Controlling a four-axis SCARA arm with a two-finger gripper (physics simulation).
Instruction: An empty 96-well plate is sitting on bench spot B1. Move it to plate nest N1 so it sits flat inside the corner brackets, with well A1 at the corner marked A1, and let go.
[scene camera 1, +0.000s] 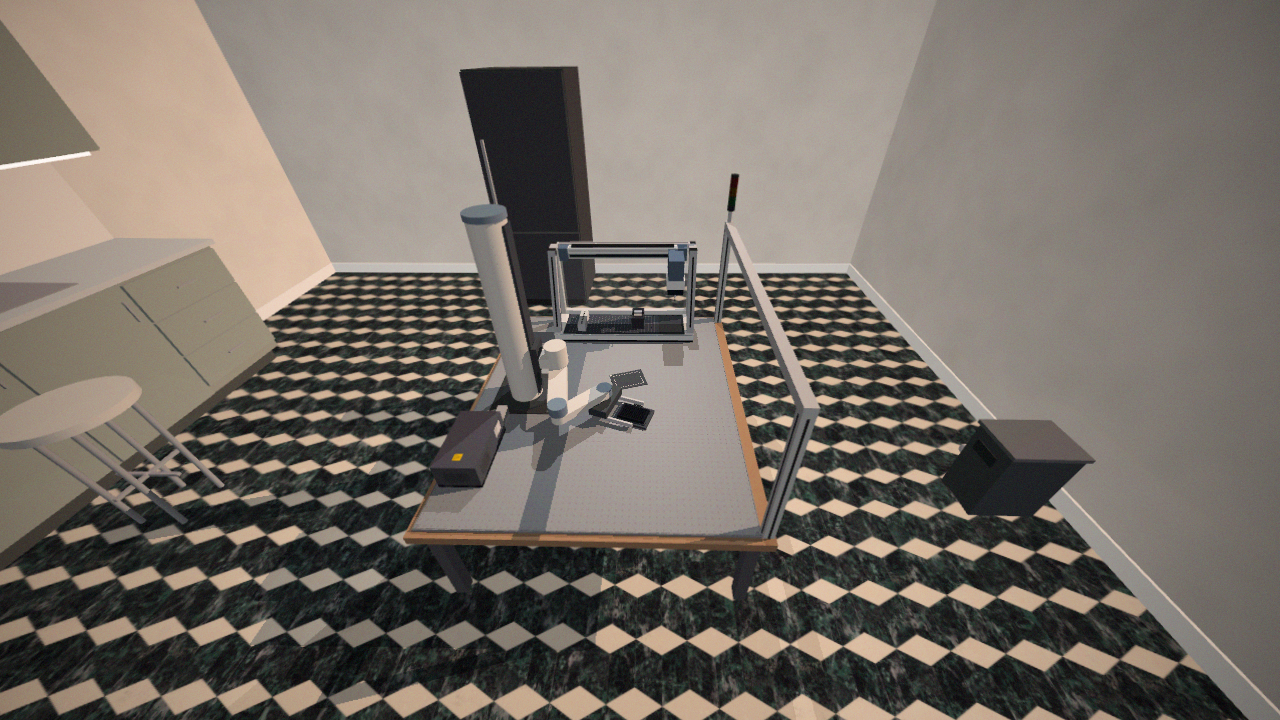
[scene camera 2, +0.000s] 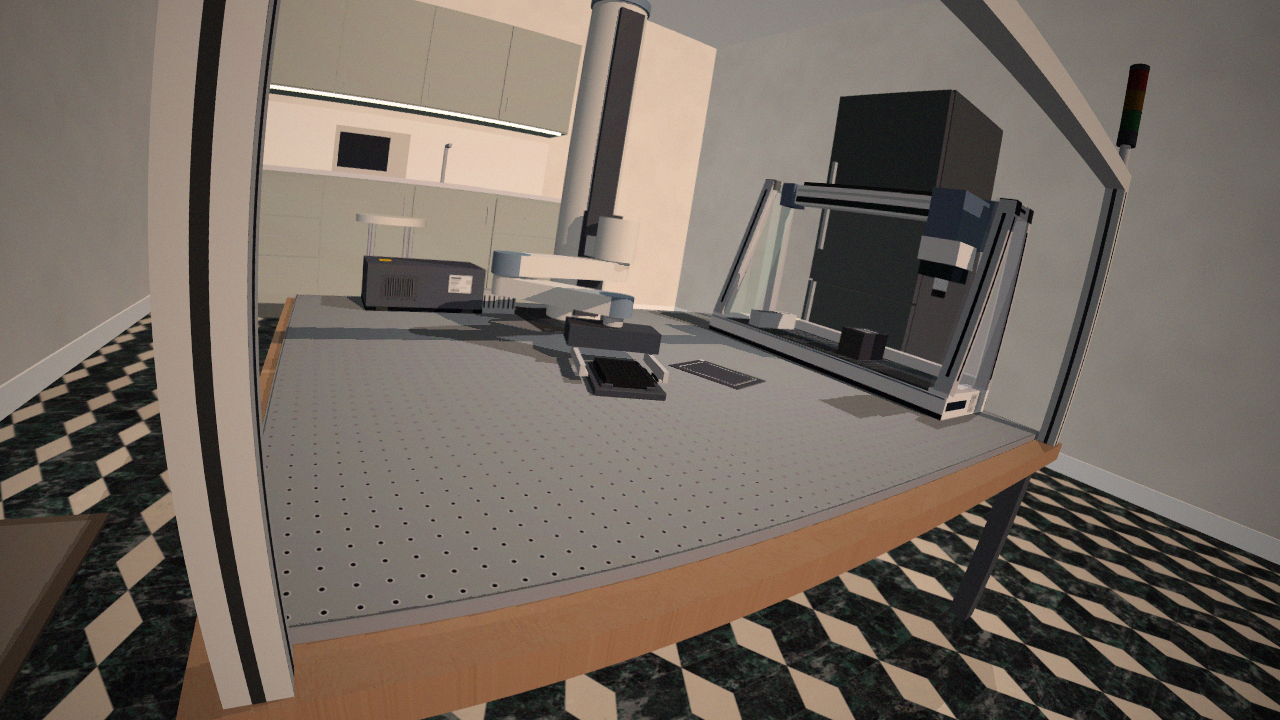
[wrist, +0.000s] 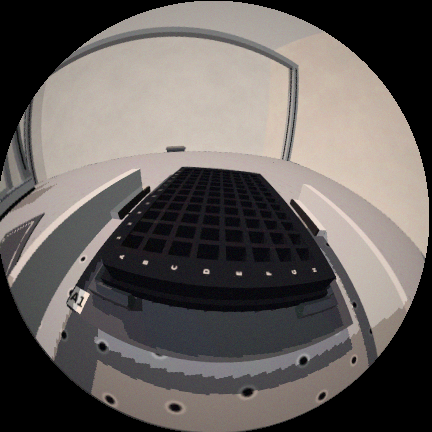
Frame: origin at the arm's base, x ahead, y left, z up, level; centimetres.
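Seen in the pictures: gripper, between the fingertips: (scene camera 1: 638, 414) (scene camera 2: 624, 374) (wrist: 222, 182); arm's base, origin of its link: (scene camera 1: 528, 394).
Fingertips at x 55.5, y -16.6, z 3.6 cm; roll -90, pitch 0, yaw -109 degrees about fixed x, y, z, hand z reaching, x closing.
Offsets run from my fingertips to a thing's middle. "*": to the spot under its first point.
The black 96-well plate @[dx -2.2, dy +0.9, dz -0.4 cm] (scene camera 1: 633, 412) (scene camera 2: 621, 370) (wrist: 220, 225) lies in the dark nest N1 @[dx -2.2, dy +0.9, dz -1.5 cm] (scene camera 2: 628, 394) (wrist: 225, 327) and looks level. In the wrist view, its row A end of the lettered edge is at the corner with the white A1 label @[* dx -7.7, dy +8.4, dz -1.1 cm] (wrist: 78, 300). Low corner brackets show under its near edge; the far brackets are hidden. My gripper (scene camera 1: 635, 414) (scene camera 2: 623, 369) (wrist: 222, 182) is open, with one finger on each long side of the plate and a gap to each. Bench spot B1 @[* dx -6.0, dy +27.2, dz -2.2 cm] (scene camera 1: 628, 379) (scene camera 2: 717, 374) (wrist: 17, 241) is a dark outlined rectangle with no plate on it.
A gantry machine @[* dx -9.5, dy +78.9, dz +43.6 cm] (scene camera 1: 624, 254) (scene camera 2: 868, 198) stands at the back of the bench. A dark box @[* dx -64.7, dy -28.5, dz +9.2 cm] (scene camera 1: 469, 447) (scene camera 2: 423, 282) stands near the arm's column (scene camera 1: 501, 304) (scene camera 2: 592, 134). A metal frame (scene camera 1: 771, 322) (scene camera 2: 223, 358) runs along one bench side.
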